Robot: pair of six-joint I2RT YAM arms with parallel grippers.
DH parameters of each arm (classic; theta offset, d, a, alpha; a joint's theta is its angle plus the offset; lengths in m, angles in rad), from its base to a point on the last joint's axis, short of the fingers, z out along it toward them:
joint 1: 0 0.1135 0.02 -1.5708
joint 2: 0 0 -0.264 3.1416
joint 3: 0.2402 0 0.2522 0
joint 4: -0.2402 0 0.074 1.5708
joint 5: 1.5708 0 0 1.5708
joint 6: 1.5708 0.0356 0 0
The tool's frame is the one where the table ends.
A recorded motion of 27 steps. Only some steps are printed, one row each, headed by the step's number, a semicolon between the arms.
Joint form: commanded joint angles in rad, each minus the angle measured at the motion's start. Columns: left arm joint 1, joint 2, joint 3, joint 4, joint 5, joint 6; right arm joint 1, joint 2, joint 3, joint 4, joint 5, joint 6.
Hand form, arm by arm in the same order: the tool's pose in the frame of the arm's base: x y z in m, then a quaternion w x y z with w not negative. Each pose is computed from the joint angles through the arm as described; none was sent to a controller.
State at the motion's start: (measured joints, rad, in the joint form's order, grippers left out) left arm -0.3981 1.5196 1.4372 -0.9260 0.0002 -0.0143; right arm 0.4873 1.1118 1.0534 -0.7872 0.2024 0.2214
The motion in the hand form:
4: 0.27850 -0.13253 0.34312 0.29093 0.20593 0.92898 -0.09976; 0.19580 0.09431 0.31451 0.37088 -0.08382 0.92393 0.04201
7: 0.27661 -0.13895 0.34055 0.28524 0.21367 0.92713 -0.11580; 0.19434 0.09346 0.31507 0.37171 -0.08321 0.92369 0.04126
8: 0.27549 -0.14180 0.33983 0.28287 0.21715 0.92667 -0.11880; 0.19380 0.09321 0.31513 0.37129 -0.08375 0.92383 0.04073
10: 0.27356 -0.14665 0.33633 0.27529 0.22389 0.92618 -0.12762; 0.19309 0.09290 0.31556 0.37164 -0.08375 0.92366 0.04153
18: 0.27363 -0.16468 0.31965 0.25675 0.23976 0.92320 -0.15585; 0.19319 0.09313 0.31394 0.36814 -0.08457 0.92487 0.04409
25: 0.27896 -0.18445 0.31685 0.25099 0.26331 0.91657 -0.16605; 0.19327 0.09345 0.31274 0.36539 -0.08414 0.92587 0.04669
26: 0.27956 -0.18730 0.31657 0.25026 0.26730 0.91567 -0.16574; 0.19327 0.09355 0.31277 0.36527 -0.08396 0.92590 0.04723
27: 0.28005 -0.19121 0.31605 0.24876 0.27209 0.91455 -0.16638; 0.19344 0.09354 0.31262 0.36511 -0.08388 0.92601 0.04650
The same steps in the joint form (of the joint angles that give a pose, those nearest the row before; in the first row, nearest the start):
4: -0.0385 -0.0301 0.0339 -0.0041 0.0652 -0.0071; -0.0074 -0.0311 -0.0209 0.0103 -0.0121 0.0029
7: -0.0569 -0.0271 0.0266 0.0039 0.0916 -0.0171; -0.0074 -0.0376 -0.0223 0.0063 -0.0099 0.0031
8: -0.0663 -0.0255 0.0258 0.0036 0.0949 -0.0201; -0.0072 -0.0395 -0.0226 0.0036 -0.0095 0.0022
10: -0.0813 -0.0225 0.0166 0.0064 0.1103 -0.0255; -0.0072 -0.0426 -0.0227 0.0018 -0.0106 0.0025
18: -0.1263 0.0070 -0.0196 0.0565 0.1561 -0.0497; -0.0077 -0.0411 -0.0267 0.0018 -0.0182 0.0041
25: -0.1682 0.0635 0.0249 0.0665 0.1691 -0.0441; -0.0075 -0.0397 -0.0295 0.0018 -0.0240 0.0081
26: -0.1745 0.0717 0.0325 0.0658 0.1678 -0.0413; -0.0072 -0.0396 -0.0293 0.0018 -0.0247 0.0090
27: -0.1834 0.0821 0.0416 0.0651 0.1678 -0.0398; -0.0074 -0.0388 -0.0293 0.0018 -0.0236 0.0087

